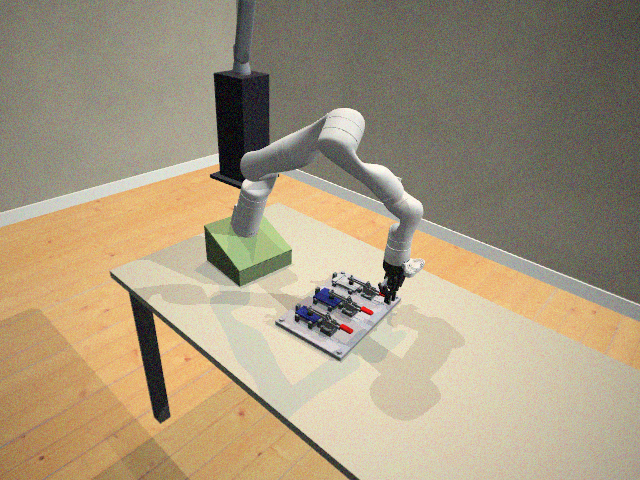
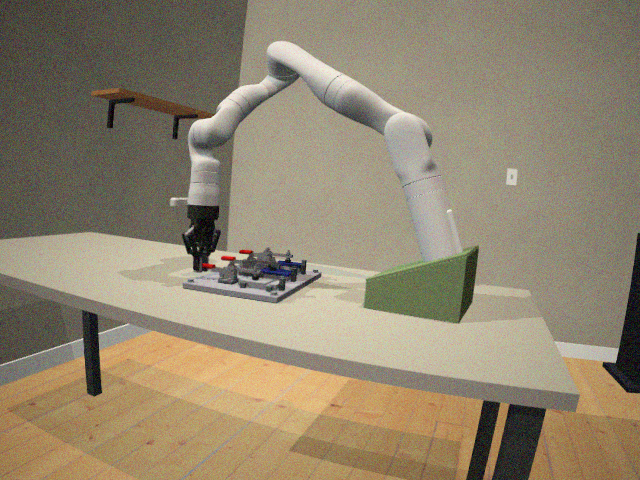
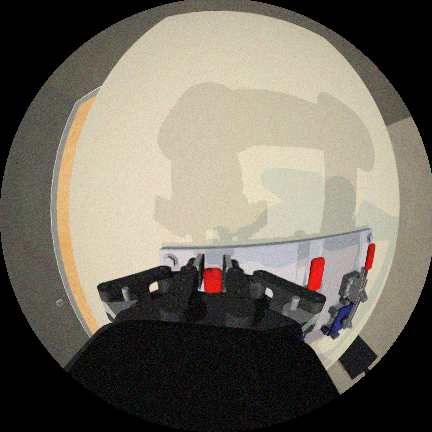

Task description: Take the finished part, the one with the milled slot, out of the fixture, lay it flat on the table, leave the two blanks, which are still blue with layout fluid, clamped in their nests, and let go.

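Seen in the pictures: gripper, fingertip midpoint: (image 1: 389, 301) (image 2: 200, 271) (image 3: 213, 262); arm's base, link origin: (image 1: 245, 227) (image 2: 442, 256).
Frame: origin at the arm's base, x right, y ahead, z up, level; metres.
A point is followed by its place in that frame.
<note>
The pale finished part (image 1: 341, 282) @(x -0.053, y 0.381, z -0.087 m) (image 2: 260, 283) @(x -0.092, y 0.386, z -0.089 m) lies in its nest at one end of the fixture plate (image 1: 361, 331) @(x 0.093, y 0.549, z -0.103 m) (image 2: 206, 284) @(x -0.118, y 0.508, z -0.103 m) (image 3: 255, 255) @(x -0.019, y 0.552, z -0.103 m); its slot is too small to make out. Its toggle clamp's red handle (image 1: 381, 294) @(x -0.059, y 0.526, z -0.070 m) (image 2: 208, 266) @(x -0.075, y 0.527, z -0.071 m) (image 3: 213, 281) @(x -0.065, y 0.542, z -0.067 m) lies low. My gripper (image 1: 390, 299) @(x -0.066, y 0.553, z -0.088 m) (image 2: 201, 269) @(x -0.066, y 0.553, z -0.088 m) (image 3: 213, 262) @(x -0.066, y 0.553, z -0.088 m) points down over the plate's edge. Its fingers stand narrowly open, one on each side of that handle, not visibly gripping it. The blue middle blank (image 1: 326, 296) @(x 0.046, y 0.390, z -0.082 m) (image 2: 275, 272) @(x 0.019, y 0.392, z -0.082 m) and the blue end blank (image 1: 308, 314) @(x 0.160, y 0.406, z -0.073 m) (image 2: 290, 264) (image 3: 341, 320) @(x 0.144, y 0.408, z -0.071 m) sit in their nests under their clamps.
The middle clamp's red handle (image 1: 366, 310) @(x 0.048, y 0.534, z -0.061 m) (image 2: 227, 257) @(x 0.036, y 0.532, z -0.063 m) (image 3: 316, 274) @(x 0.041, y 0.535, z -0.062 m) is beside my gripper. The end clamp's red handle (image 1: 346, 328) @(x 0.155, y 0.533, z -0.058 m) (image 2: 246, 251) @(x 0.145, y 0.527, z -0.059 m) (image 3: 370, 256) @(x 0.148, y 0.535, z -0.057 m) is farther along. The green wedge base (image 1: 266, 263) @(x 0.041, y 0.136, z -0.071 m) (image 2: 418, 289) @(x -0.092, y 0.044, z -0.061 m) carries the arm on the table (image 1: 496, 392) @(x 0.053, y 0.934, z -0.119 m) (image 2: 320, 330) @(x -0.268, y 0.200, z -0.118 m) (image 3: 125, 165) @(x -0.182, y 0.675, z -0.118 m).
</note>
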